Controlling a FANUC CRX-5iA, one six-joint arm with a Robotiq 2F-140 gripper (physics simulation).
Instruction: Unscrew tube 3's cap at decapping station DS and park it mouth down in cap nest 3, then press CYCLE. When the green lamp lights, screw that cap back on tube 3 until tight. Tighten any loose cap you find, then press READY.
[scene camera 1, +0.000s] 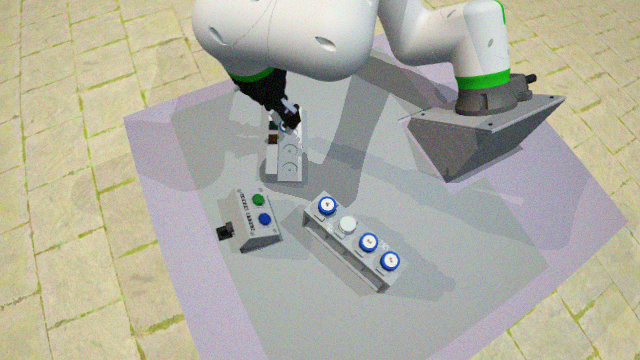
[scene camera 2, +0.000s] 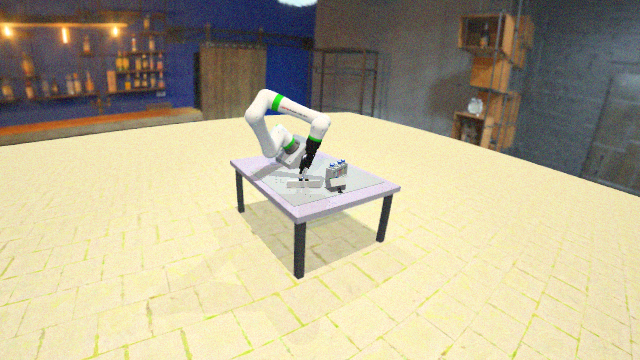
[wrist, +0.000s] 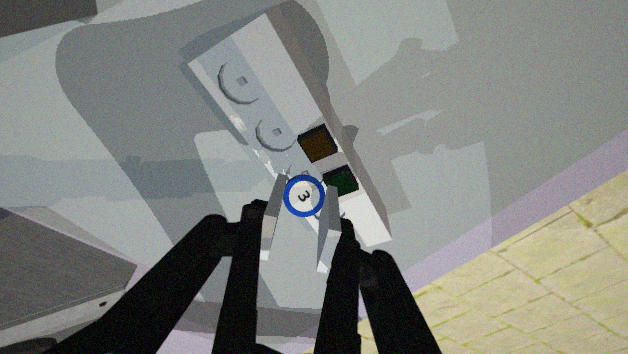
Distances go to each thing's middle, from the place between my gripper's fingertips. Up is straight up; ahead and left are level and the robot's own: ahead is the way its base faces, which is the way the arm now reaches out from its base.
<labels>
Now: the cap 3 (wrist: 304, 195) right at my hand. Also, from my hand: grey button box (scene camera 1: 250, 234) 190 mm to the left, 160 mm ahead, 20 mm below.
</labels>
